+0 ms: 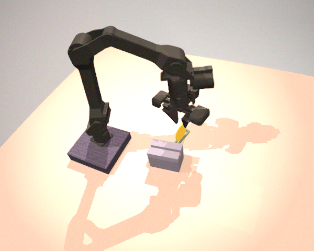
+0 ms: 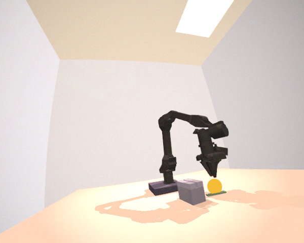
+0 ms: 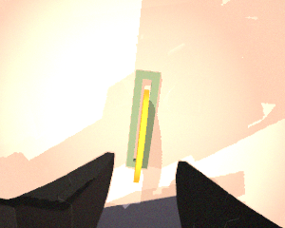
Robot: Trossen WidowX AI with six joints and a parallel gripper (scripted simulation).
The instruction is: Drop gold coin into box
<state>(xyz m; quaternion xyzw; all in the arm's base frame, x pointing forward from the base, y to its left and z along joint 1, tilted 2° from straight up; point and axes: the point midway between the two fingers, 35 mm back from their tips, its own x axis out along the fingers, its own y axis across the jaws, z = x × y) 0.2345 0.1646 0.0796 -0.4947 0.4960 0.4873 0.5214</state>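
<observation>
Right now my gripper tip is 40 mm above the gold coin.
</observation>
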